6 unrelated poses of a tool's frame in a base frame.
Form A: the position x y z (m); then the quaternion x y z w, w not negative.
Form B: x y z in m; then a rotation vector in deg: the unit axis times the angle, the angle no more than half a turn. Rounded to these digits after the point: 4 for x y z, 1 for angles.
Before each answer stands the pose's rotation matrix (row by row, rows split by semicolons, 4 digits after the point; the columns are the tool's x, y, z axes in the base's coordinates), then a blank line. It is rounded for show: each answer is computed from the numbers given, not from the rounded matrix.
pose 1, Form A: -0.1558, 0.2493, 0.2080, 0.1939, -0.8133, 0.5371, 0.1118
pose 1, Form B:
-0.8998 -0.4355 0.0264; -0.1953 0.3479 -0.9170; 0.3901 -0.8303 -0.3981

-0.1558, 0.2493, 0.2080, 32.6, -136.8, 90.3
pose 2, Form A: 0.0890, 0.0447, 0.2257, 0.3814, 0.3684, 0.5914, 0.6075
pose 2, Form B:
0.0290 -0.4375 0.8987; 0.9996 0.0096 -0.0277; 0.0035 0.8991 0.4376

0.0890, 0.0447, 0.2257, 50.5, 48.8, 78.3
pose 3, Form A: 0.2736, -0.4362, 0.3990, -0.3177, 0.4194, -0.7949, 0.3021
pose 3, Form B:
-0.6156 0.2138 0.7585; -0.7468 -0.4657 -0.4748; 0.2517 -0.8588 0.4463

0.2736, -0.4362, 0.3990, -48.3, 63.7, -120.8
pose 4, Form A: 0.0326, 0.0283, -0.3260, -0.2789, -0.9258, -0.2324, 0.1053
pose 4, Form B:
-0.8223 0.5654 -0.0653; 0.4675 0.7364 0.4891; 0.3246 0.3716 -0.8698

0.0326, 0.0283, -0.3260, -47.1, -156.3, -39.2
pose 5, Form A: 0.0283, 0.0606, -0.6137, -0.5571, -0.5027, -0.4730, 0.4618
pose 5, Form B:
0.0472 0.9969 0.0627; 0.1232 -0.0681 0.9900; 0.9913 -0.0390 -0.1261

0.0283, 0.0606, -0.6137, -78.5, -70.8, -66.7
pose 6, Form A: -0.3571, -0.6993, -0.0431, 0.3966, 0.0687, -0.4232, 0.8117
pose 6, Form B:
0.6324 0.7415 -0.2242; -0.6326 0.3272 -0.7020; -0.4472 0.5857 0.6760

-0.3571, -0.6993, -0.0431, 48.5, 8.4, -51.8
